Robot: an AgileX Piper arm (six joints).
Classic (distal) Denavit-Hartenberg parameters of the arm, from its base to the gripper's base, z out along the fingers. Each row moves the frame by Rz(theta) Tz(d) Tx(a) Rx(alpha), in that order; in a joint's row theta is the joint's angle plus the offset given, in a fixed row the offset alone. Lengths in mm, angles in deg.
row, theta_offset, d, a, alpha
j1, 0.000, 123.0, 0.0, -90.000
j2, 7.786, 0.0, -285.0, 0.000
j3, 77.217, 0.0, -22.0, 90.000
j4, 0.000, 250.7, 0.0, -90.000
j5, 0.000, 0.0, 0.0, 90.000
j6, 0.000, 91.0, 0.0, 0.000
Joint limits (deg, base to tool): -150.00..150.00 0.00..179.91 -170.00..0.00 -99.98..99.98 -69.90..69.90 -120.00..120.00
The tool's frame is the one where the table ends.
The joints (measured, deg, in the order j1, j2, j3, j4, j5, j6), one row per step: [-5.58 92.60 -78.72 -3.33 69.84 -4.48]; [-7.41 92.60 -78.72 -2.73 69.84 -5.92]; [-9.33 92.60 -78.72 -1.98 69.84 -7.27]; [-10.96 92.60 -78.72 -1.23 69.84 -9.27]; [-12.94 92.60 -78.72 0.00 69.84 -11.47]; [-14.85 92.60 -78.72 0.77 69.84 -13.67]
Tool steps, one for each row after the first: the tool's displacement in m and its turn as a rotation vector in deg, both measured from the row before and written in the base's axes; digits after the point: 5 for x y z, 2 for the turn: [-0.00121 -0.00926 -0.00005 0.32 0.04 -0.51]; [-0.00152 -0.00949 -0.00005 0.48 -0.02 -0.71]; [-0.00148 -0.00786 -0.00003 0.35 -0.01 0.21]; [-0.00195 -0.00903 -0.00002 0.77 -0.14 -0.01]; [-0.00227 -0.00925 0.00001 0.32 -0.09 0.13]
